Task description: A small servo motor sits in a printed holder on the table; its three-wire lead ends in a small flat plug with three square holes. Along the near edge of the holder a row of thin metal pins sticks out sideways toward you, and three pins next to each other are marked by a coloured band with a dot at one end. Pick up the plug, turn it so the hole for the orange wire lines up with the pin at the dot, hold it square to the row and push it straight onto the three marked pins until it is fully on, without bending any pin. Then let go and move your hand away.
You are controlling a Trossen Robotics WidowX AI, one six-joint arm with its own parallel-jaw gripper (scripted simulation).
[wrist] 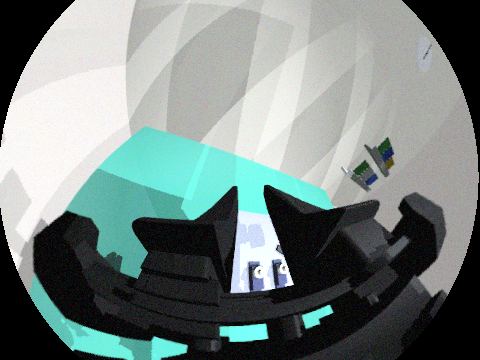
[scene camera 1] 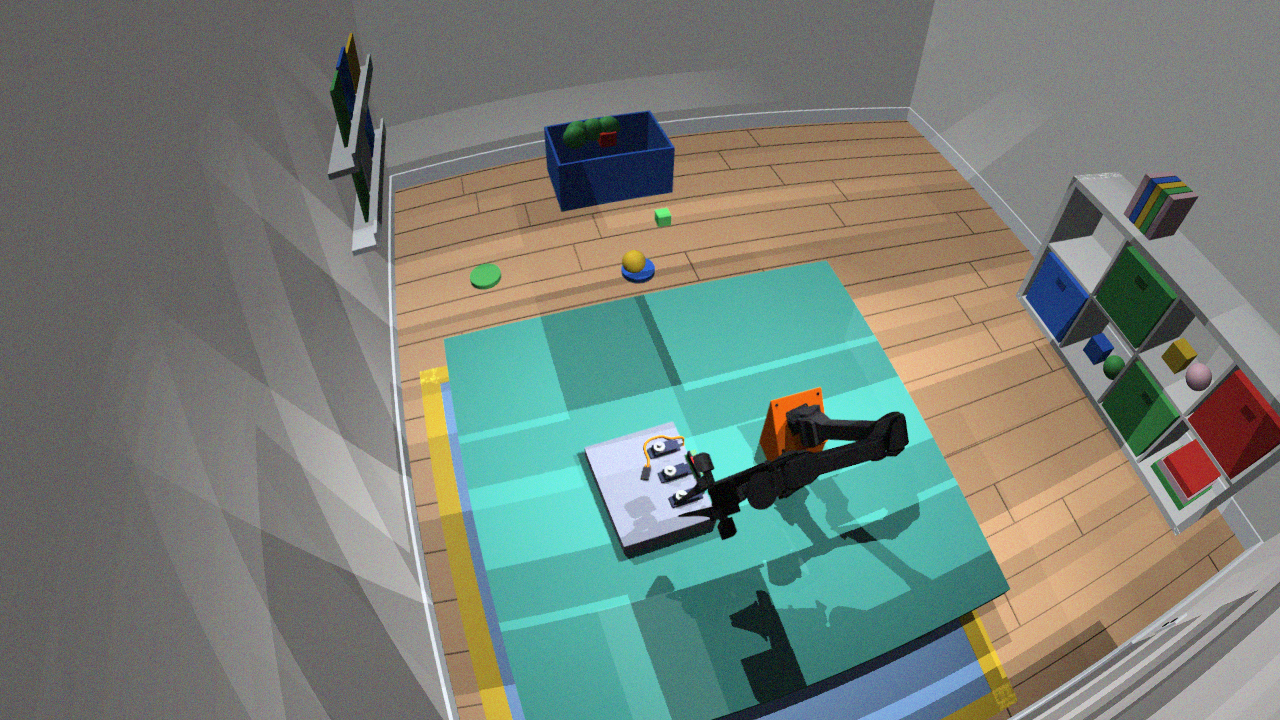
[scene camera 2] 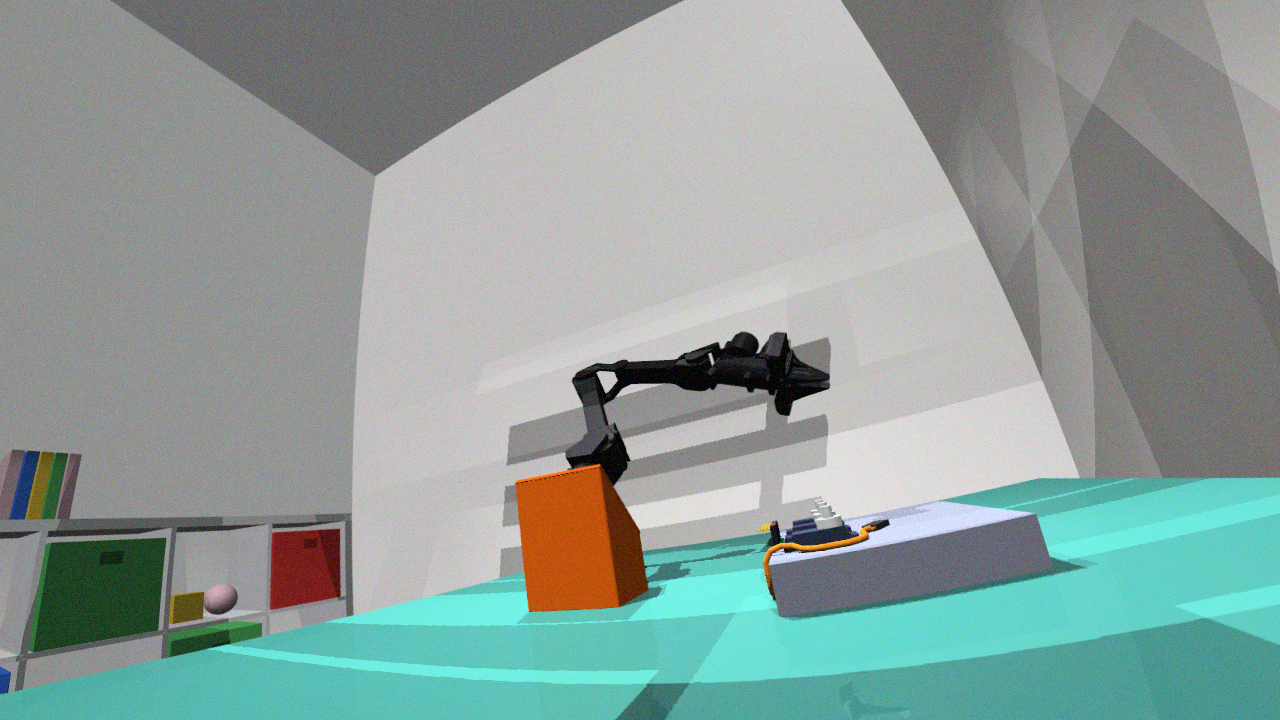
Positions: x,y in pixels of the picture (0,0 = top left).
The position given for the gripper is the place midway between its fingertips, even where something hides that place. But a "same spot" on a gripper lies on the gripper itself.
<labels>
gripper: wrist; scene camera 1; scene camera 2 829,381
same spot on gripper: (wrist: pixel 191 261) = (scene camera 1: pixel 712 511)
</labels>
